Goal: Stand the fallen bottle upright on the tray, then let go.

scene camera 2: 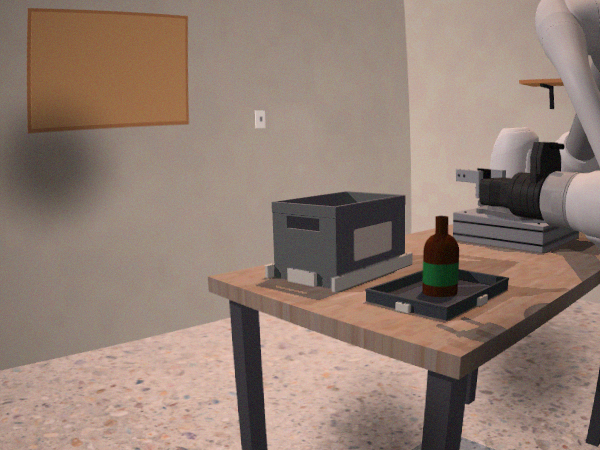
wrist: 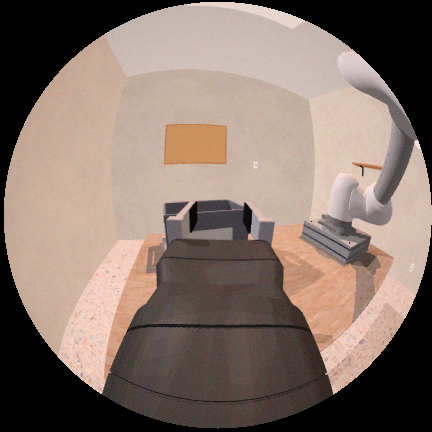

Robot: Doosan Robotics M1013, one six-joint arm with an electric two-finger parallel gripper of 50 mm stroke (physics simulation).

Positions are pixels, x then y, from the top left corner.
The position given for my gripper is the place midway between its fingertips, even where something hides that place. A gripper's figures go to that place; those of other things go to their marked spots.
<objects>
My gripper (scene camera 2: 468, 174) is 1.02 m from the lens. A brown bottle (scene camera 2: 441, 251) is 1.06 m from the lens.
</objects>
